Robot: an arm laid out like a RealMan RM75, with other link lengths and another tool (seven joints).
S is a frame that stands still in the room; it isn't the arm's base.
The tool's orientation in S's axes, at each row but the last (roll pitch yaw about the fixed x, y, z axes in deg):
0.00, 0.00, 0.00
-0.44, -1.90, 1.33
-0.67, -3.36, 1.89
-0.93, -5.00, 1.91
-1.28, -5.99, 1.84
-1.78, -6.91, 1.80
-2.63, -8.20, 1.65
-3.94, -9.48, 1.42
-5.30, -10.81, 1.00
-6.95, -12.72, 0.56
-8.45, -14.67, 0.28
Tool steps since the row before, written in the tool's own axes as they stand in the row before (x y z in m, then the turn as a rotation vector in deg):
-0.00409, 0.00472, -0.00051, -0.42, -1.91, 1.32
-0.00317, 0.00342, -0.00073, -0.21, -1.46, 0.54
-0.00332, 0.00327, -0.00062, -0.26, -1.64, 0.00
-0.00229, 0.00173, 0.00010, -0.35, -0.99, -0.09
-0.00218, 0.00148, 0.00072, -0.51, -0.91, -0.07
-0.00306, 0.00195, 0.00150, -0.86, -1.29, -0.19
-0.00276, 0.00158, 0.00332, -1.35, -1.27, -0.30
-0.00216, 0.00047, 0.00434, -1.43, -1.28, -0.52
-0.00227, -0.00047, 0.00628, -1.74, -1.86, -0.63
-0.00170, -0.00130, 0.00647, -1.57, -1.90, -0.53
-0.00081, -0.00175, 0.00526, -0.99, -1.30, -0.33
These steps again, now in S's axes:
-0.00409, 0.00472, -0.00051, -0.42, -1.91, 1.32
-0.00322, 0.00334, -0.00086, -0.19, -1.46, 0.54
-0.00338, 0.00315, -0.00085, -0.21, -1.65, 0.00
-0.00234, 0.00165, -0.00013, -0.31, -1.00, -0.10
-0.00229, 0.00142, 0.00046, -0.47, -0.93, -0.10
-0.00327, 0.00189, 0.00106, -0.79, -1.32, -0.25
-0.00324, 0.00164, 0.00282, -1.26, -1.32, -0.43
-0.00286, 0.00070, 0.00388, -1.31, -1.35, -0.66
-0.00341, 0.00005, 0.00576, -1.59, -1.94, -0.77
-0.00310, -0.00054, 0.00604, -1.45, -1.96, -0.63
-0.00216, -0.00097, 0.00508, -0.92, -1.34, -0.38

